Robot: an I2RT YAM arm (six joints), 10 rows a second.
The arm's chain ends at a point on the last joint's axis. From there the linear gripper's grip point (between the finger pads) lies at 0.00 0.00 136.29 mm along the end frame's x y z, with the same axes.
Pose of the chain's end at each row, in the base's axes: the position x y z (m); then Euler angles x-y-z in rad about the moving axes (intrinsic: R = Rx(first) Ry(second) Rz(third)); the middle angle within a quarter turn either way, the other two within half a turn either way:
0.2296 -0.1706 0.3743 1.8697 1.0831 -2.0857
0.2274 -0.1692 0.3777 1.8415 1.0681 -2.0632
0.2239 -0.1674 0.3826 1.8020 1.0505 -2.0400
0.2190 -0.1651 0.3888 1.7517 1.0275 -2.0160
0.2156 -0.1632 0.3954 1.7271 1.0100 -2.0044
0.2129 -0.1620 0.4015 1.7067 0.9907 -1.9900
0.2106 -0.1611 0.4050 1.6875 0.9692 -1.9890
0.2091 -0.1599 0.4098 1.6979 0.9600 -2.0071
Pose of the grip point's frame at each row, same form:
0.3500 -0.2316 0.3555 1.8697 1.0831 -2.0857
0.3468 -0.2325 0.3601 1.8415 1.0681 -2.0632
0.3422 -0.2334 0.3671 1.8020 1.0505 -2.0400
0.3357 -0.2344 0.3761 1.7517 1.0275 -2.0160
0.3310 -0.2348 0.3841 1.7271 1.0100 -2.0044
0.3269 -0.2360 0.3914 1.7067 0.9907 -1.9900
0.3230 -0.2377 0.3960 1.6875 0.9692 -1.9890
0.3207 -0.2374 0.3999 1.6979 0.9600 -2.0071

